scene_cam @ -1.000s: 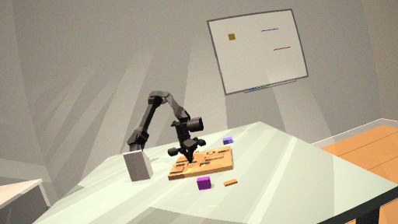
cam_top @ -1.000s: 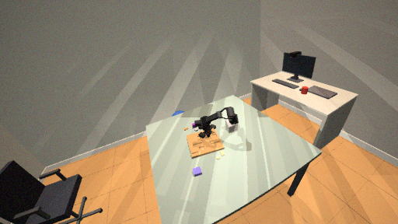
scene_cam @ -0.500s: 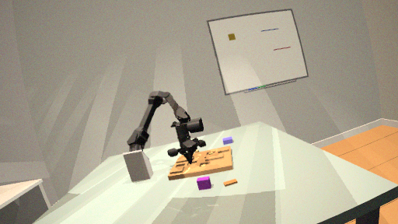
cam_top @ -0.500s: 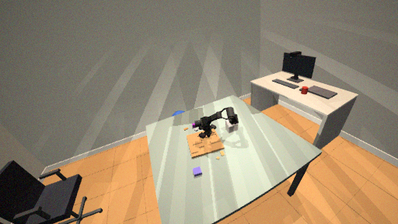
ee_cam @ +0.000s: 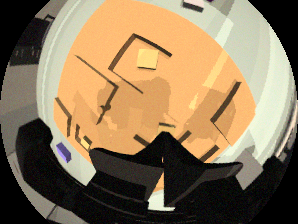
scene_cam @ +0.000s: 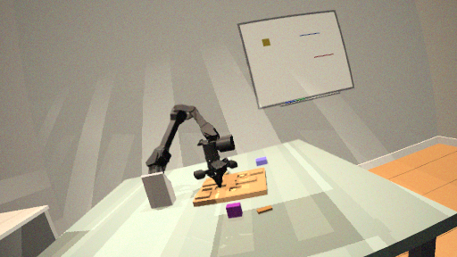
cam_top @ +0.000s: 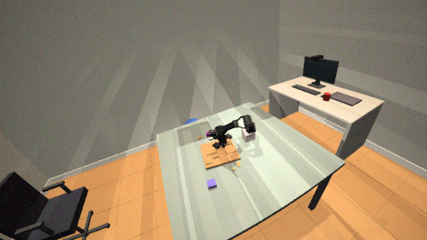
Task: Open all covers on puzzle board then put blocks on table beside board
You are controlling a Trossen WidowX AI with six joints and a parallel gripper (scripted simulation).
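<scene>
My gripper tip is now 5 cm short of the wooden puzzle board. From my gripper tip the other things lie so: violet block 27 cm ahead, 26 cm to the left; then small yellow piece 22 cm to the left, 2 cm below.
</scene>
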